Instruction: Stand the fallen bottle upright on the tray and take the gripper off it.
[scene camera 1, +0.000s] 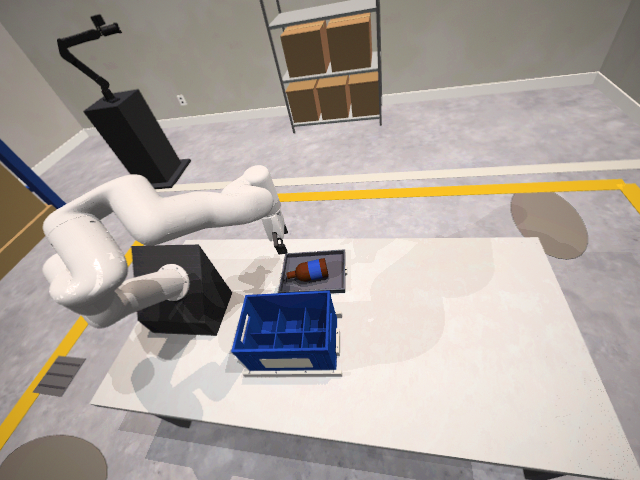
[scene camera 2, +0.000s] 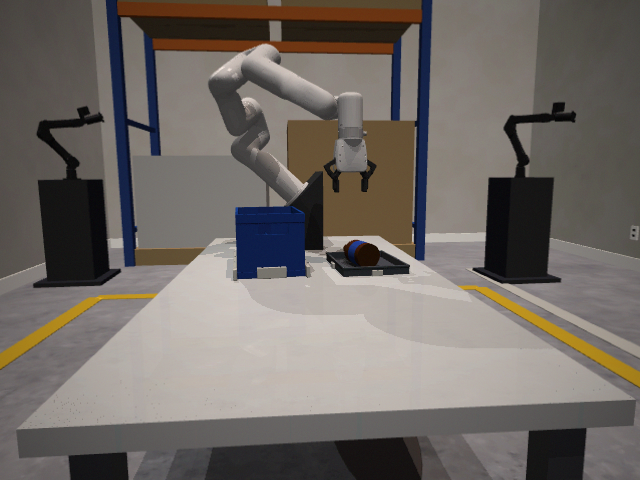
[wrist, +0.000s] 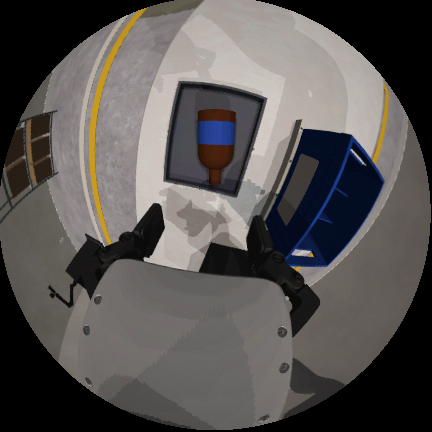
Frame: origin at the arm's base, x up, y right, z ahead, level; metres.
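Where they show: gripper, fingertip midpoint: (scene camera 1: 283, 243) (scene camera 2: 350, 192) (wrist: 205, 221); arm's base, link origin: (scene camera 1: 173, 282) (scene camera 2: 297, 195).
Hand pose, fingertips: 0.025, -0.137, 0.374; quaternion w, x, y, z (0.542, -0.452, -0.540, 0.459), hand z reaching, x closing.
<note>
Each offset is from my fingertips to the top centre of the thing, as dx, dy, dz. Level surfaces: height alone.
A brown bottle {-0.145, -0.014, +0.042} (scene camera 1: 312, 270) (scene camera 2: 361, 253) (wrist: 216, 137) with a blue band lies on its side in the dark grey tray {-0.198, -0.034, +0.060} (scene camera 1: 341, 284) (scene camera 2: 400, 268) (wrist: 172, 135). In scene camera 1 its neck points left, towards the arm's base; in the wrist view the neck points down, towards the gripper. My gripper (scene camera 1: 281, 240) (scene camera 2: 350, 186) (wrist: 205, 221) is open, with its fingers pointing down and nothing between them. It hangs well above the tray, near the neck-end side, apart from the bottle.
A blue crate {-0.049, +0.259, +0.035} (scene camera 1: 281, 357) (scene camera 2: 269, 248) (wrist: 302, 187) with compartments stands beside the tray on the white table {dx -0.224} (scene camera 1: 439, 361) (scene camera 2: 320, 351). The black arm mount (scene camera 1: 214, 304) stands behind them at the table's base end. A shelf unit (scene camera 1: 381, 103) with boxes stands away by the wall.
</note>
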